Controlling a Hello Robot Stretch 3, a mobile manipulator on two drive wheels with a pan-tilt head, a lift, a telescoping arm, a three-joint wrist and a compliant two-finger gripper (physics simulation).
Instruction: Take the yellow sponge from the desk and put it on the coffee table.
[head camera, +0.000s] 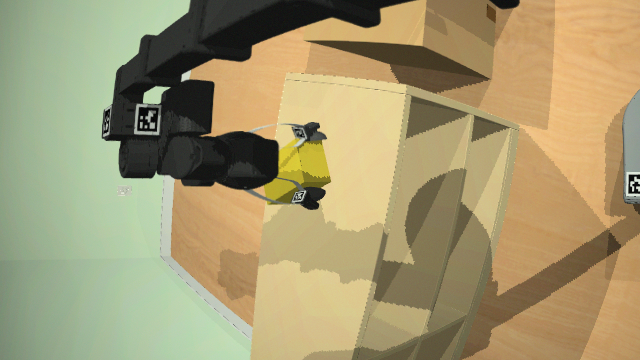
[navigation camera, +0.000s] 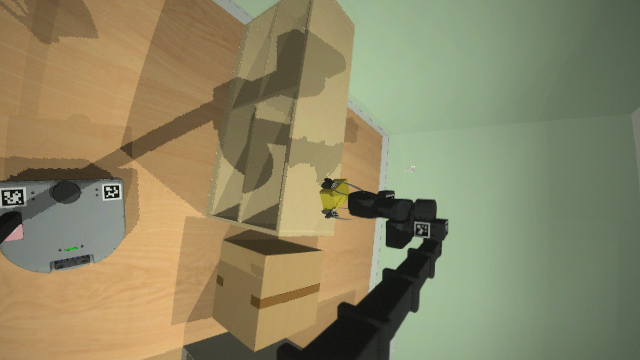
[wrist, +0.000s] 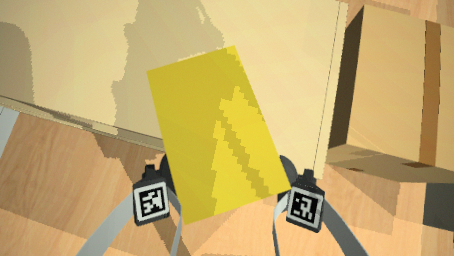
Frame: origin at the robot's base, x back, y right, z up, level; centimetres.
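Seen in the pictures: gripper, fingertip midpoint: (head camera: 318, 166) (navigation camera: 324, 197) (wrist: 227, 171); robot's base, origin of the base link: (navigation camera: 67, 191).
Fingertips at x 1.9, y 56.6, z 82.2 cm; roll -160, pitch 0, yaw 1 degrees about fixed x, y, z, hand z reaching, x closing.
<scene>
Pixels of each thing's top centre, then the offset from my fingertips to it. "*": a spot on its surface instead.
- yellow sponge, middle of its top: (wrist: 211, 126) (head camera: 278, 172) (navigation camera: 342, 194) dz +5.4, dx -0.9, dy +2.4 cm
- low pale wooden unit, surface spot: (head camera: 350, 130) * dz -21.1, dx +7.9, dy +14.4 cm
- cardboard box, middle of its top: (wrist: 431, 87) (navigation camera: 293, 294) dz -41.5, dx +58.2, dy +26.9 cm
The yellow sponge (head camera: 316, 159) (navigation camera: 334, 197) (wrist: 210, 120) is a thick block, set at a slant between the two fingertips. My gripper (head camera: 313, 165) (navigation camera: 330, 199) (wrist: 227, 171) is shut on it, one fingertip at each side. A low pale wooden unit (head camera: 350, 130) (navigation camera: 310, 200) (wrist: 280, 65) with a flat top and open compartments, possibly the coffee table, is below. The sponge is over the wall-side edge of its top near the cardboard box end, apparently above the surface; the exact gap cannot be told. The desk cannot be made out.
A cardboard box (head camera: 370, 25) (navigation camera: 290, 272) (wrist: 390, 90) stands close to the unit's end. A dark grey object (navigation camera: 225, 347) (wrist: 440, 205) is beyond it. A green wall (head camera: 65, 150) (navigation camera: 500, 200) is behind the arm. My grey base (head camera: 632, 145) (navigation camera: 95, 220) is across the unit from the wall.
</scene>
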